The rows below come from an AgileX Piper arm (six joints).
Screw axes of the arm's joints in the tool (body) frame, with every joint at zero. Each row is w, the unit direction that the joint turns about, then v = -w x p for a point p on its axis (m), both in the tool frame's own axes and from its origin. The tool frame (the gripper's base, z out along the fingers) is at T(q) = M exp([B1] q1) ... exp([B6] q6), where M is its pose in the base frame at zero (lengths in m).
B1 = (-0.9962, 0, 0.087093, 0.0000, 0.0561, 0.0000)
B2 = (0, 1, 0, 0.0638, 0.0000, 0.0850)
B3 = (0, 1, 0, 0.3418, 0.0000, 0.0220)
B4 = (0, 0, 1, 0.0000, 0.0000, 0.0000)
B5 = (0, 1, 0, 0.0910, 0.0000, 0.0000)
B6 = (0, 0, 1, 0.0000, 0.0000, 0.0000)
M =
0.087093 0 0.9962 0.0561
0 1 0 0.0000
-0.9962 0 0.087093 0.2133
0 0 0 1
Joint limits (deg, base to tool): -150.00..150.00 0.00..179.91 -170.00..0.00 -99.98..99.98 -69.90..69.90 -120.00..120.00
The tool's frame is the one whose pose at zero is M.
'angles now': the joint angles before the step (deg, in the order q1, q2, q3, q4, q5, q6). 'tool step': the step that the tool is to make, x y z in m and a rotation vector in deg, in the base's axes. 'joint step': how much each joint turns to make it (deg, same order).
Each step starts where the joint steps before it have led.
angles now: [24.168, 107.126, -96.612, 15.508, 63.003, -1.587]
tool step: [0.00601, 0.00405, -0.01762, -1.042, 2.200, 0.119]
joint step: [0.186, 2.467, 0.002, -0.068, -0.053, 0.067]
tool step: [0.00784, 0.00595, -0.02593, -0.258, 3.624, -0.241]
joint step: [0.067, 3.643, -0.001, 1.285, -0.249, 0.023]
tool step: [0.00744, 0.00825, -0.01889, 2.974, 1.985, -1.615]
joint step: [-0.001, 2.878, 0.001, 3.803, -2.427, -0.001]
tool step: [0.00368, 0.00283, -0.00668, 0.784, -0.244, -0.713]
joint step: [0.068, 1.012, 0.000, 0.794, -1.669, 0.000]
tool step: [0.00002, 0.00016, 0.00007, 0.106, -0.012, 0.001]
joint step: [0.001, 0.001, -0.002, 0.114, -0.041, -0.050]
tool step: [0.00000, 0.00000, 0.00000, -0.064, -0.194, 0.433]
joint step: [0.000, 0.000, 0.000, 0.000, -0.001, -0.479]
